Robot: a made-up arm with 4 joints.
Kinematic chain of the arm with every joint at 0, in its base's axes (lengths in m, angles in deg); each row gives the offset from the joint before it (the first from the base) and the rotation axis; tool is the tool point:
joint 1: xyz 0 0 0.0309 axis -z
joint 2: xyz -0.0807 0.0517 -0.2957 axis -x
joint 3: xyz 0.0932 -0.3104 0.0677 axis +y
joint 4: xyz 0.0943 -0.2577 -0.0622 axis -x
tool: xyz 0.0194 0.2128 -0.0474
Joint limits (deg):
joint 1: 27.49..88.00
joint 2: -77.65..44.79
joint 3: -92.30..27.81
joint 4: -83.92..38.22
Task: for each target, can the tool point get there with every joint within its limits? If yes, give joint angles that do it. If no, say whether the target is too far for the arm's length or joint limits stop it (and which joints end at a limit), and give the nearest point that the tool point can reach.
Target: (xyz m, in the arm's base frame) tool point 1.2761 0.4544 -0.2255
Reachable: no: too far | nearest point 0.2026 -0.0178 -0.7109 | short by 1.269 m
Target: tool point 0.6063 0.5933 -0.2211
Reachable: no: joint limits stop it (at a limit: joint 1, joint 2) | nearest point 0.1279 0.0658 -0.6919 | short by 0.854 m
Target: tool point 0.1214 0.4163 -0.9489
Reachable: no: joint limits stop it (at a limit: joint 1, joint 2, joint 3, joint 4) | nearest point 0.0716 0.1262 -0.7257 | short by 0.369 m
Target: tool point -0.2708 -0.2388 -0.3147
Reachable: yes | joints 63.71 11.17 9.86 19.33
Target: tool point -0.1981 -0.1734 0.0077
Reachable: yes | joints 51.42 14.31 -73.80 -38.61
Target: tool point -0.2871 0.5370 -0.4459
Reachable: no: joint limits stop it (at a limit: joint 1, joint 3) | nearest point -0.4095 0.1208 -0.5234 | short by 0.441 m
